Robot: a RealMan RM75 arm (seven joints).
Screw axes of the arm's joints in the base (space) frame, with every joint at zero. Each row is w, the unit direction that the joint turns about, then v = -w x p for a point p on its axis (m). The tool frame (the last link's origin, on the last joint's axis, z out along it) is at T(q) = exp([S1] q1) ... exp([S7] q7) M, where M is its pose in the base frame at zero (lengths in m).
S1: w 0 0 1 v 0.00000 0.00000 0.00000
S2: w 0 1 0 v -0.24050 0.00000 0.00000
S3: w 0 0 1 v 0.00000 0.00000 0.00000
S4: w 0 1 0 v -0.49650 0.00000 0.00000
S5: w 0 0 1 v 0.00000 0.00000 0.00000
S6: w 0 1 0 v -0.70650 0.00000 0.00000
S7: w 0 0 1 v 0.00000 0.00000 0.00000
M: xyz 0.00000 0.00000 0.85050 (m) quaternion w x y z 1 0 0 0
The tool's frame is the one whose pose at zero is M.
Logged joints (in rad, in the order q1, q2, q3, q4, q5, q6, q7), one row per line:
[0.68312 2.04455 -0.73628 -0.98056 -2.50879 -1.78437 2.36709]
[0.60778 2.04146 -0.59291 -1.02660 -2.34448 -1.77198 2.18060]
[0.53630 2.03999 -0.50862 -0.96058 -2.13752 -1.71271 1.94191]
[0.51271 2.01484 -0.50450 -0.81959 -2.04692 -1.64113 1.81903]
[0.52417 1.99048 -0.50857 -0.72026 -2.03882 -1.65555 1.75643]
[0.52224 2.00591 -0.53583 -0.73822 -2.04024 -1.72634 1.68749]
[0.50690 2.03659 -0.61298 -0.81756 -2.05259 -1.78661 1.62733]
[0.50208 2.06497 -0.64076 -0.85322 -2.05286 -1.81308 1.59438]
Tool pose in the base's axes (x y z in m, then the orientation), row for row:
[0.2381 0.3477 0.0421 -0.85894 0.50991 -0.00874 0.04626]
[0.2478 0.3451 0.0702 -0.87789 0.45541 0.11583 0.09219]
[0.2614 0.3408 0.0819 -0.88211 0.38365 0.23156 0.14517]
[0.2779 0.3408 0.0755 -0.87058 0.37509 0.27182 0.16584]
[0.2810 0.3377 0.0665 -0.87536 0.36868 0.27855 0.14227]
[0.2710 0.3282 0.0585 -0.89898 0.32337 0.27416 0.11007]
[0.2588 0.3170 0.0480 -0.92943 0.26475 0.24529 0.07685]
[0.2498 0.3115 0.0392 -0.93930 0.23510 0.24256 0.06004]
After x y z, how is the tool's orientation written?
As a quaternion, x y z w.
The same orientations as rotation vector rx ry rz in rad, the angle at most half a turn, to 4 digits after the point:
[-2.6217 1.5564 -0.0267]
[-2.6070 1.3524 0.3440]
[-2.5411 1.1052 0.6671]
[-2.4793 1.0682 0.7741]
[-2.5258 1.0638 0.8037]
[-2.6420 0.9503 0.8057]
[-2.7851 0.7933 0.7350]
[-2.8432 0.7116 0.7342]

